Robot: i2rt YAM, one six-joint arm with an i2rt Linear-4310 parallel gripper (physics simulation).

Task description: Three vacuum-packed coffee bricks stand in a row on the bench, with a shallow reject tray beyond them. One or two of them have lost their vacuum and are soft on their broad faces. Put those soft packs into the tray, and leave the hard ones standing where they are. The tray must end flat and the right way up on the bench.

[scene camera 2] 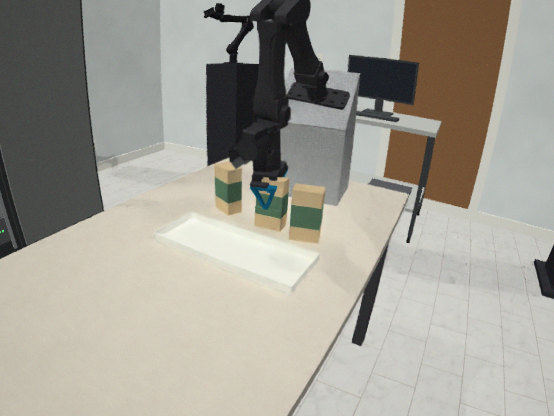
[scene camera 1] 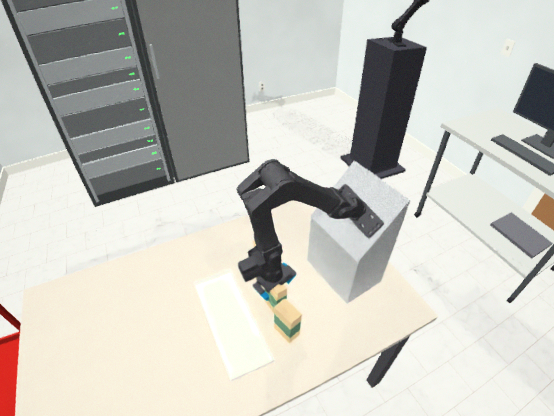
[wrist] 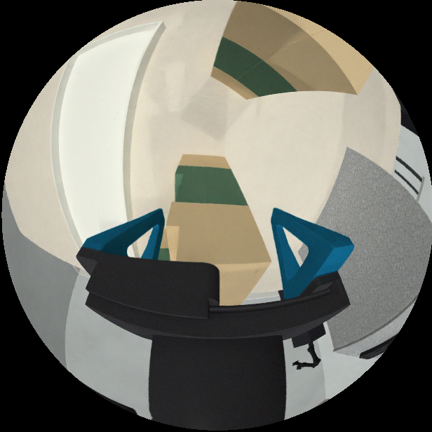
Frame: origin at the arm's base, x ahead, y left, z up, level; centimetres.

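Seen in the pictures: gripper, between the fingertips: (scene camera 2: 270,200); arm's base, origin of its link: (scene camera 2: 318,96) (scene camera 1: 357,210).
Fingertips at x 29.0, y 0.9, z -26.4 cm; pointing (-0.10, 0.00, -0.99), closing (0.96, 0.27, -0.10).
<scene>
Offsets run from my fingertips to a thing's top centre.
Three tan coffee packs with green bands stand upright. The left pack (scene camera 2: 228,191) (wrist: 280,40) is mostly hidden by the arm in scene view 1. The middle pack @[dy +1.0, dx +1.1, dz +7.0 cm] (scene camera 1: 278,291) (scene camera 2: 271,221) (wrist: 215,230) stands between the spread blue fingers of my gripper (scene camera 1: 275,283) (scene camera 2: 276,190) (wrist: 217,213), which is open around its upper part, with a gap visible at the right finger in the wrist view. The right pack @[dy +12.1, dx +1.8, dz +7.1 cm] (scene camera 1: 287,322) (scene camera 2: 306,216) stands beside it. The shallow white tray @[dy +0.3, dx +17.9, dz -4.8 cm] (scene camera 1: 232,325) (scene camera 2: 235,250) (wrist: 95,125) lies flat, right way up and empty. Softness cannot be seen.
The grey pedestal (scene camera 1: 332,260) (scene camera 2: 317,155) (wrist: 380,240) carries the arm on the side of the row away from the tray. The tray runs alongside the row. The bench edge (scene camera 1: 350,365) (scene camera 2: 350,315) lies beyond the right pack.
</scene>
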